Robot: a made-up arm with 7 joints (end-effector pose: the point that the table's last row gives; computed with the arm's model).
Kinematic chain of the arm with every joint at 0, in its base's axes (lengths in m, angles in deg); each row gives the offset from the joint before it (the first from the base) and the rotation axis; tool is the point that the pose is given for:
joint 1: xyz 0 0 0.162 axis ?
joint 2: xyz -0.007 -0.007 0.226 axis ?
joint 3: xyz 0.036 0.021 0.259 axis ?
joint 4: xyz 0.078 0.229 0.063 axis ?
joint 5: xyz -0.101 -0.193 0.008 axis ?
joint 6: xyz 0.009 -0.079 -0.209 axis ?
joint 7: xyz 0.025 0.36 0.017 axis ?
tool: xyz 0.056 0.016 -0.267
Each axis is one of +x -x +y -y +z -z.
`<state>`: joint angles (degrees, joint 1 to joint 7).
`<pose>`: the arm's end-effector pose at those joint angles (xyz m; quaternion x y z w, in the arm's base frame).
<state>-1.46 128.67 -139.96 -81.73 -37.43 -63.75 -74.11</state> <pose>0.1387 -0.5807 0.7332 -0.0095 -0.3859 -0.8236 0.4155</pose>
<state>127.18 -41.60 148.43 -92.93 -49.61 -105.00 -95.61</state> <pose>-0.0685 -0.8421 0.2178 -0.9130 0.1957 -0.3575 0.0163</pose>
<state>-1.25 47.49 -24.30 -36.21 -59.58 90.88 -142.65</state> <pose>0.3562 0.1692 0.8757 0.6505 0.5350 -0.0638 0.5354</pose>
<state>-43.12 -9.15 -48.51 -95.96 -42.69 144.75 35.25</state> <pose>0.5149 0.0500 0.8017 0.3969 -0.5022 -0.7029 0.3103</pose>
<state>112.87 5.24 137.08 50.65 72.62 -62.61 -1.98</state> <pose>-0.3003 -0.2123 -0.3163 -0.2367 0.4472 -0.1454 0.8502</pose>
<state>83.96 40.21 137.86 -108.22 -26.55 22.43 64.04</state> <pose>0.1970 -0.0137 -0.0497 0.0930 -0.8005 0.4648 0.3668</pose>
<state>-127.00 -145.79 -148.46 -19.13 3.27 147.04 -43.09</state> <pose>-0.6040 0.5109 -0.0749 0.3364 0.1314 0.7346 0.5744</pose>
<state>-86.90 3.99 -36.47 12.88 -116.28 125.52 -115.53</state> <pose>-0.0957 0.7918 -0.2138 -0.1114 0.7757 -0.4328 0.4456</pose>
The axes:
joint 1: +x
joint 2: -z
joint 3: -x
joint 4: +y
joint 5: -z
joint 6: -z
joint 7: -y

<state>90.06 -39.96 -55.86 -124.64 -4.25 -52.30 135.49</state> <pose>-0.0540 -0.6211 0.5994 0.3243 0.5378 0.6564 0.4181</pose>
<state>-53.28 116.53 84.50 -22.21 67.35 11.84 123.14</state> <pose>-0.0052 0.2909 0.8527 0.9011 -0.1167 -0.2086 0.3617</pose>
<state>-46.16 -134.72 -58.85 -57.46 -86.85 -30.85 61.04</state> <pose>-0.4161 0.0277 0.6143 -0.8976 -0.0022 -0.4374 0.0550</pose>
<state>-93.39 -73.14 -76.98 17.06 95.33 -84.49 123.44</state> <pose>-0.0035 0.8337 -0.1050 -0.1181 -0.2876 0.1486 0.9388</pose>
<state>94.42 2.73 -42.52 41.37 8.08 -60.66 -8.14</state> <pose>-0.4664 -0.6251 0.3327 0.8161 -0.2512 0.4861 0.1861</pose>
